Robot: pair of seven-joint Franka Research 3 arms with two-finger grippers.
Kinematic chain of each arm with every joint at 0, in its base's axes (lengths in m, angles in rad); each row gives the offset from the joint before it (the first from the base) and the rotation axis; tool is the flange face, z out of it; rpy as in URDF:
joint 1: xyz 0 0 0.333 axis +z
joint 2: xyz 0 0 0 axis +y
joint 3: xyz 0 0 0.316 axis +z
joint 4: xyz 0.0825 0 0 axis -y
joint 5: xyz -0.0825 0 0.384 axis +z
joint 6: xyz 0 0 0 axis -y
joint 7: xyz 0.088 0 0 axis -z
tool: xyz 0 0 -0.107 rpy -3.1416 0 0
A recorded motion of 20 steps. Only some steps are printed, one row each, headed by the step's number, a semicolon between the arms.
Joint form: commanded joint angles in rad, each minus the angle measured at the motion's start. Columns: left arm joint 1, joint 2, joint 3, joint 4, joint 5, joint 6, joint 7; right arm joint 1, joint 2, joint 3, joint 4, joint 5, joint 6, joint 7.
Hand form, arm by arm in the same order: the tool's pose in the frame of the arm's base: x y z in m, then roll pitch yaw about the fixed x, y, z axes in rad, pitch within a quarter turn. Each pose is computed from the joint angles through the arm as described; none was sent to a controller.
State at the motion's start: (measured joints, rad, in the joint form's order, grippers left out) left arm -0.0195 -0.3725 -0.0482 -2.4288 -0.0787 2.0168 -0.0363; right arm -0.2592 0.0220 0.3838 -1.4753 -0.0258 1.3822 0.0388
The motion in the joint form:
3: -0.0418 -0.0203 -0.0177 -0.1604 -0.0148 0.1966 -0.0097; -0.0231 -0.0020 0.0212 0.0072 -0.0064 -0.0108 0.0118
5: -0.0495 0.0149 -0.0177 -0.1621 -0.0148 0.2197 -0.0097; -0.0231 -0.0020 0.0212 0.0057 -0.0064 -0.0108 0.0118
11: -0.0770 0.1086 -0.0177 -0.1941 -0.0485 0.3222 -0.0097; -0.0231 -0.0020 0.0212 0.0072 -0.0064 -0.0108 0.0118
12: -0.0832 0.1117 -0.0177 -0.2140 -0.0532 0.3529 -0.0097; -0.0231 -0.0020 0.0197 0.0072 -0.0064 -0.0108 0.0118
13: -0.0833 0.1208 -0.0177 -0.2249 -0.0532 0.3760 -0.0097; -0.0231 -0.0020 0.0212 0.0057 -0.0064 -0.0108 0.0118
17: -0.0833 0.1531 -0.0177 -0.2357 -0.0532 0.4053 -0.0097; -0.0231 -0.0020 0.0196 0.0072 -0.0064 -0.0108 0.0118
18: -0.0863 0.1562 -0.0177 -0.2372 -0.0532 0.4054 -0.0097; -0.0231 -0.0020 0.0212 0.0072 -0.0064 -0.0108 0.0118
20: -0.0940 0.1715 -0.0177 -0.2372 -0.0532 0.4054 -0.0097; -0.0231 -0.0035 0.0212 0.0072 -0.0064 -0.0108 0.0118
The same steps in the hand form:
3: 0.4012 -0.0539 0.3927 3.0904 -0.0132 -0.0206; 0.5358 0.0596 0.6456 3.1114 0.1136 0.0662
5: 0.4046 -0.0571 0.3798 3.0909 0.0006 -0.0271; 0.5358 0.0596 0.6449 3.1113 0.1151 0.0662
11: 0.4068 -0.0678 0.3366 3.0703 0.0263 -0.0255; 0.5358 0.0596 0.6456 3.1114 0.1136 0.0662
12: 0.4033 -0.0692 0.3297 3.0686 0.0189 -0.0258; 0.5359 0.0588 0.6456 3.1114 0.1137 0.0647
13: 0.4022 -0.0686 0.3235 3.0698 0.0157 -0.0240; 0.5358 0.0596 0.6449 3.1113 0.1151 0.0662
17: 0.4012 -0.0679 0.3086 3.0727 0.0294 -0.0217; 0.5359 0.0587 0.6456 3.1114 0.1137 0.0646
18: 0.4004 -0.0690 0.3067 3.0731 0.0339 -0.0247; 0.5358 0.0596 0.6456 3.1114 0.1136 0.0662
20: 0.3994 -0.0720 0.3005 3.0744 0.0492 -0.0323; 0.5354 0.0597 0.6463 3.1109 0.1122 0.0661

